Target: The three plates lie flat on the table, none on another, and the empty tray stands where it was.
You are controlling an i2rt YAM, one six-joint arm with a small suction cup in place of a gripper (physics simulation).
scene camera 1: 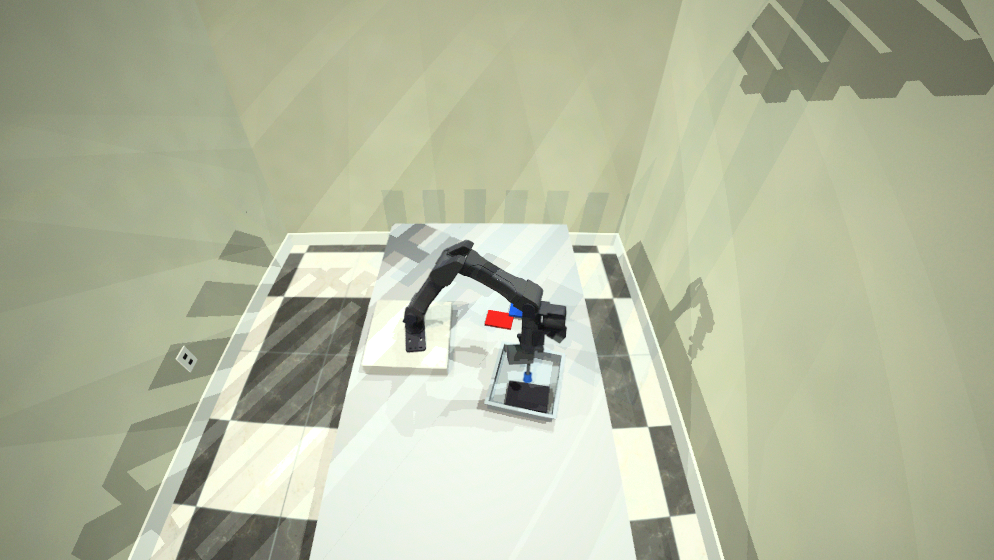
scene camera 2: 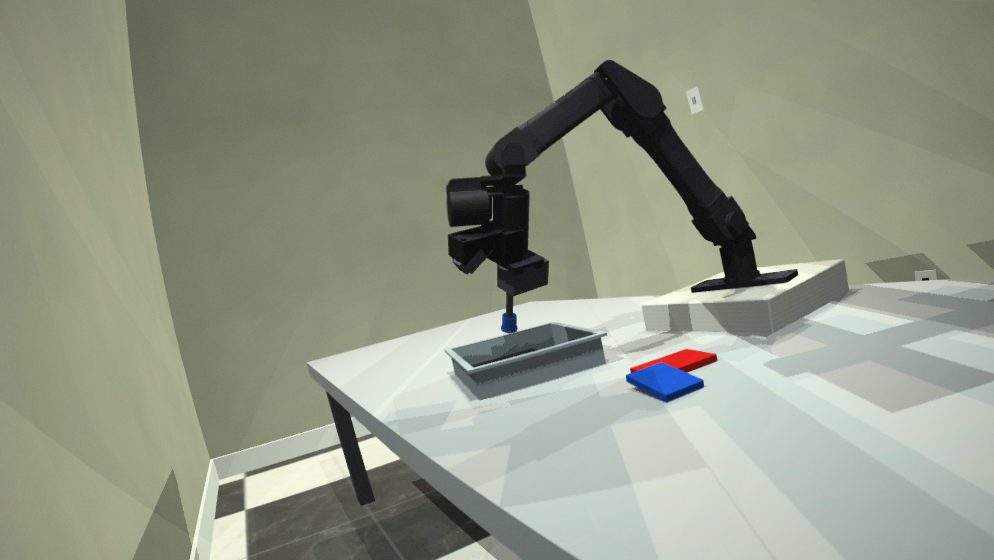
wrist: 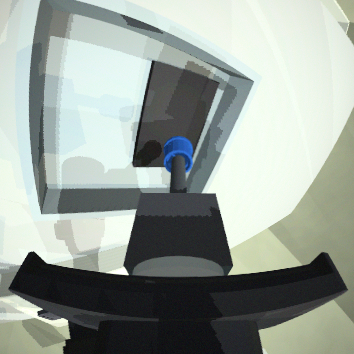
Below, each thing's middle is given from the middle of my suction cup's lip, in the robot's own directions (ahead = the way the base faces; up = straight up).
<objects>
I see my suction cup 3 cm to the left of the black plate (scene camera 1: 528, 396) and 7 cm above it. Round my suction cup: grey tray (scene camera 2: 563, 349) 2 cm to the left, 6 cm below; then blue plate (scene camera 2: 662, 381) 4 cm ahead, 34 cm to the left, 7 cm below; then red plate (scene camera 2: 687, 360) 4 cm behind, 30 cm to the left, 8 cm below.
</objects>
